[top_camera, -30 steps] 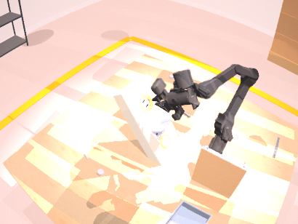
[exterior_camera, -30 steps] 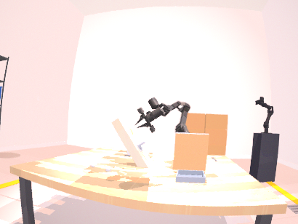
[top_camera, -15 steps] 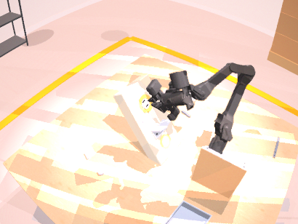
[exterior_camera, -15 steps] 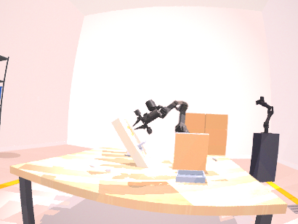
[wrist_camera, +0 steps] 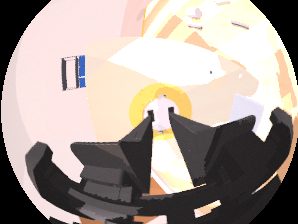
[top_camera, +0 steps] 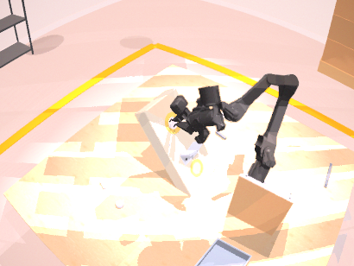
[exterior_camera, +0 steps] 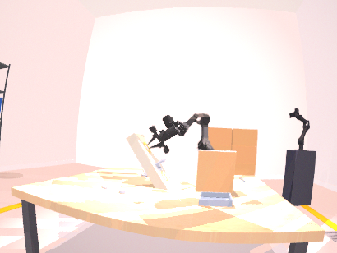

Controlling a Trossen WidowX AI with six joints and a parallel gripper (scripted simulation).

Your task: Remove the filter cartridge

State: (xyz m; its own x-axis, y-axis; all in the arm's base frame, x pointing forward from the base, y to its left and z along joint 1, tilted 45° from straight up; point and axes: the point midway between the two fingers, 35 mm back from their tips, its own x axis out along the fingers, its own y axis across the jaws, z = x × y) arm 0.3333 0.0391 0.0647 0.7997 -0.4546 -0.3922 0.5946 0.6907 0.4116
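Right now my gripper tip is 20 mm short of the round filter cartridge and 20 mm above it. Round my gripper tip: grey-blue tray (410 mm behind, 300 mm to the left, 230 mm below); service panel (30 mm behind, 90 mm below).
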